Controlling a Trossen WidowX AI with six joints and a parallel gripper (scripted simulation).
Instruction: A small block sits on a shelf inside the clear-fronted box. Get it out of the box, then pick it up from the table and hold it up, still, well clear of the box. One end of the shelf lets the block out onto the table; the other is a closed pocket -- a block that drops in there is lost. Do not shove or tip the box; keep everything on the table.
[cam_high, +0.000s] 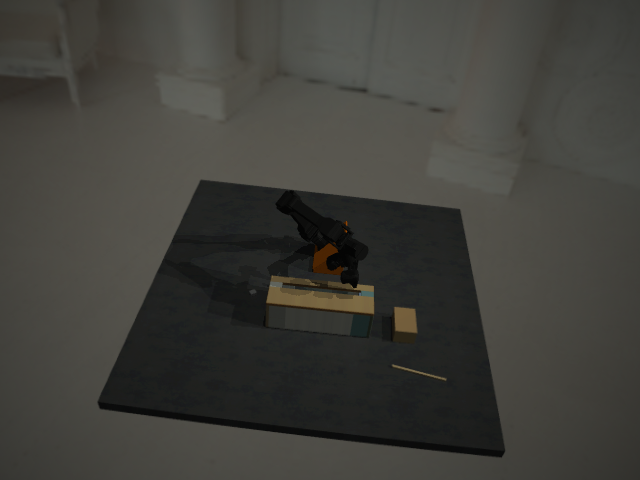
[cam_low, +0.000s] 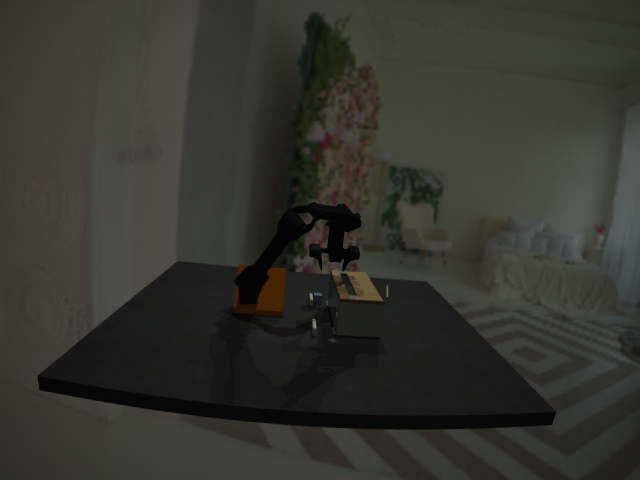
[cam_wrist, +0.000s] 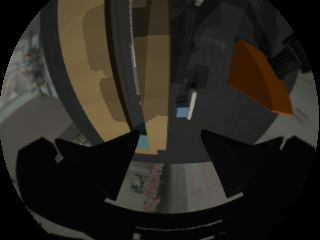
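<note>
Right now the small bluish block is 13 cm below my gripper tip, 5 cm to the left of it and 4 cm behind it. From my gripper tip the other things lie so: thin stick: 31 cm ahead, 21 cm to the left, 14 cm below; then small grey block: 38 cm to the right, 14 cm below, 6 cm behind; then small tan box: 19 cm to the left, 12 cm below, 12 cm ahead.
</note>
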